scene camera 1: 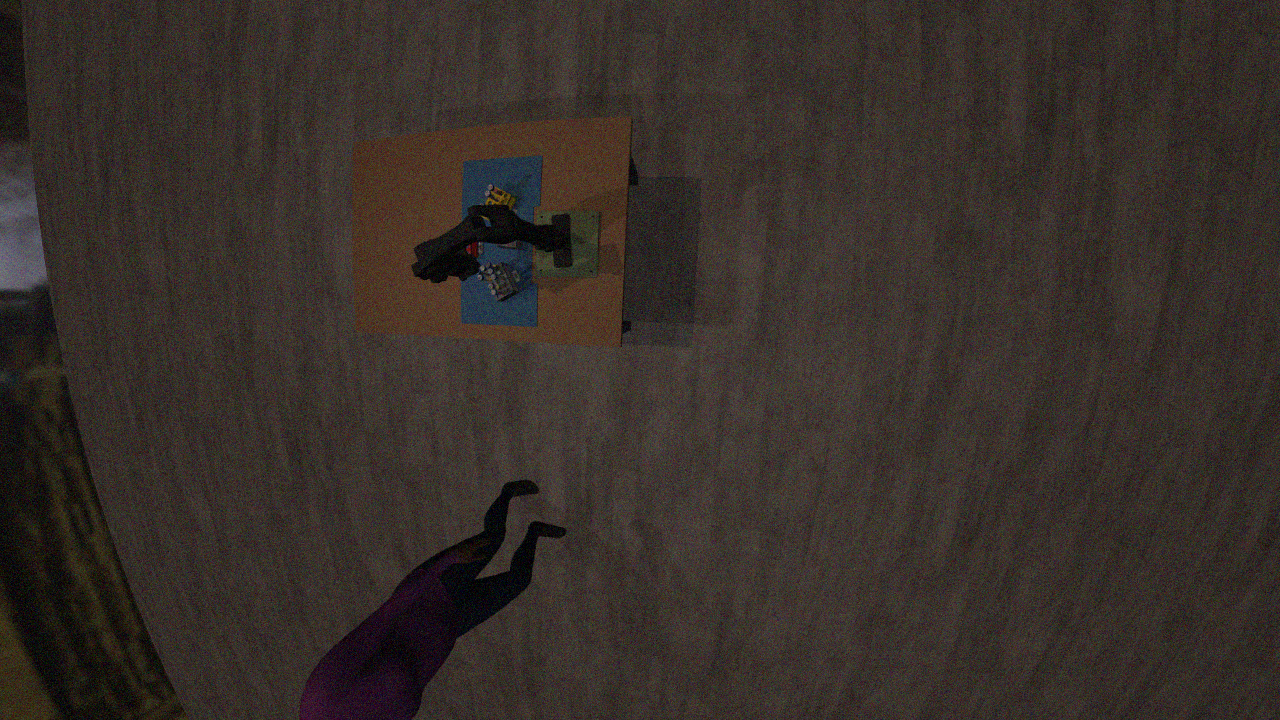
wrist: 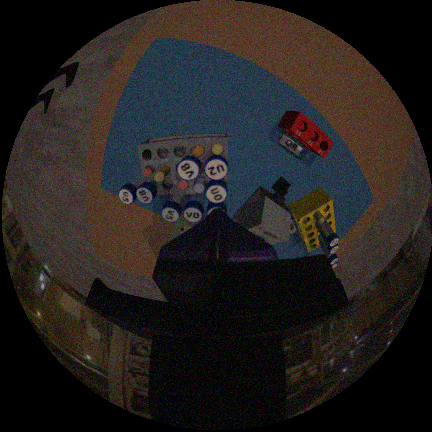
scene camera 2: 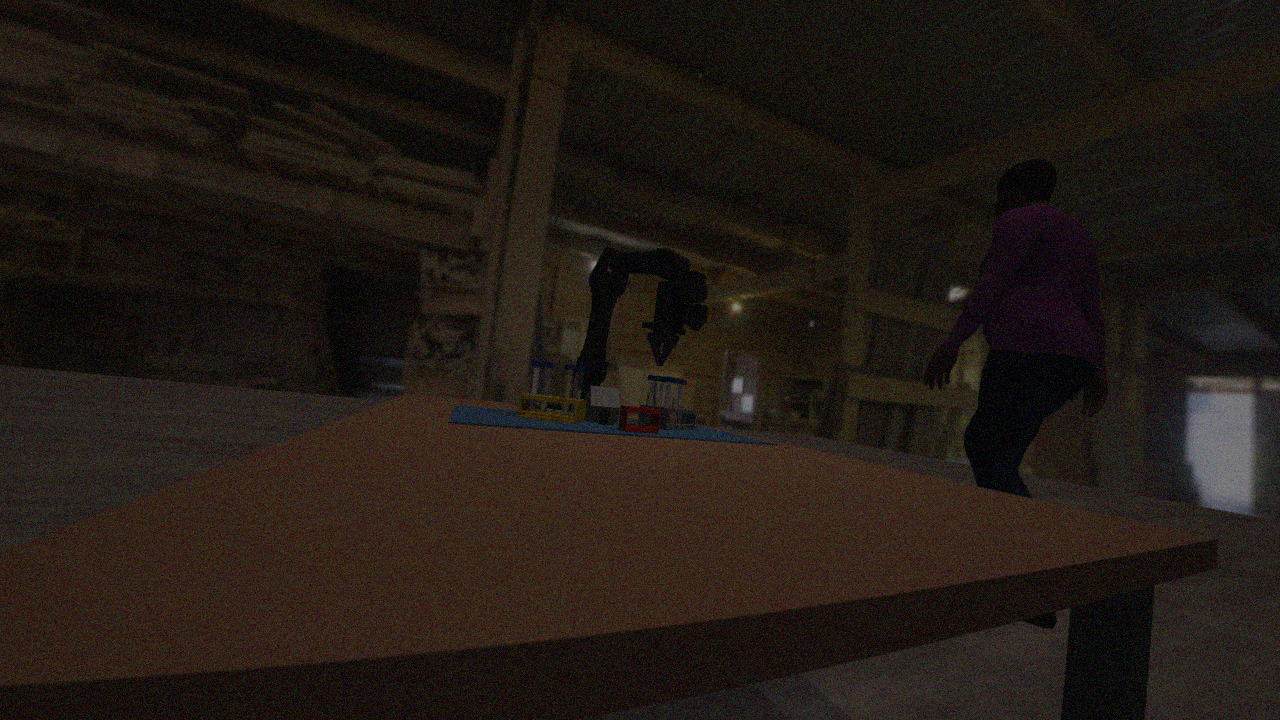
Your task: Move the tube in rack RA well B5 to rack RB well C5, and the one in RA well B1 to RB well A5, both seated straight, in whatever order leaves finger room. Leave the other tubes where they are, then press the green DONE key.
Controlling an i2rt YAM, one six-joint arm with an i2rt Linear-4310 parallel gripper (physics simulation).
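Places are measured from the arm's base along level axes (x down, y left, z ahead), in millimetres.
Pixels of known places: gripper, between the fingertips: (scene camera 1: 479, 266) (wrist: 217, 214) (scene camera 2: 659, 366); arm's base, origin of its link: (scene camera 1: 562, 241).
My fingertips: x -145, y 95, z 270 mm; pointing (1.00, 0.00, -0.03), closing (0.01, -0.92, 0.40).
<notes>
For each thing: its top centre in the pictures, then the offset to it from my fingertips. "spot": a spot on its surface instead. Level surfaces: height alone.
- grey rack, centre of its top: (wrist: 181, 167) (scene camera 2: 668, 407) (scene camera 1: 498, 281) dx +100, dy +49, dz -16 mm
- tube, a spot on its surface: (wrist: 188, 169) spot: dx +25, dy +36, dz +18 mm
- yellow rack, centre of its top: (wrist: 319, 229) (scene camera 2: 555, 396) (scene camera 1: 495, 205) dx +100, dy -247, dz -17 mm
- box, centre of its top: (wrist: 268, 239) (scene camera 2: 603, 386) (scene camera 1: 501, 236) dx +66, dy -117, dz -59 mm
- red block, centre of its top: (wrist: 313, 135) (scene camera 2: 641, 407) (scene camera 1: 466, 246) dx +100, dy -99, dz +118 mm
- blue mat, height of its surface: dx +150 mm
- black piece, a spot on its surface: (wrist: 281, 186) spot: dx +141, dy -124, dz +9 mm
- table, height of its surface: dx +153 mm
My gripper (scene camera 2: 660, 360) (wrist: 217, 214) is shut and empty, pointing down above the mat. In the wrist view its tips overlap the near right corner of the grey rack (wrist: 186, 138) (scene camera 1: 512, 279) and partly cover one cap there. The grey rack holds several upright blue-rimmed tubes with white caps; one tube (wrist: 188, 169) and another tube (wrist: 216, 168) stand in its farther part. The yellow rack (wrist: 310, 202) (scene camera 2: 553, 398) holds two tubes, with caps (wrist: 334, 242) (wrist: 334, 261) at the right. Rack and well labels are not readable. The box (wrist: 278, 221) (scene camera 2: 605, 393) stands between the racks; its green key does not show.
A red block (wrist: 312, 135) (scene camera 2: 640, 410) with round holes and a "QR" label stands at the far right of the blue mat (wrist: 150, 90) (scene camera 2: 483, 418). A black piece (wrist: 281, 186) adjoins the box. A person (scene camera 1: 384, 635) (scene camera 2: 1038, 277) is beyond the table (scene camera 1: 402, 197).
</notes>
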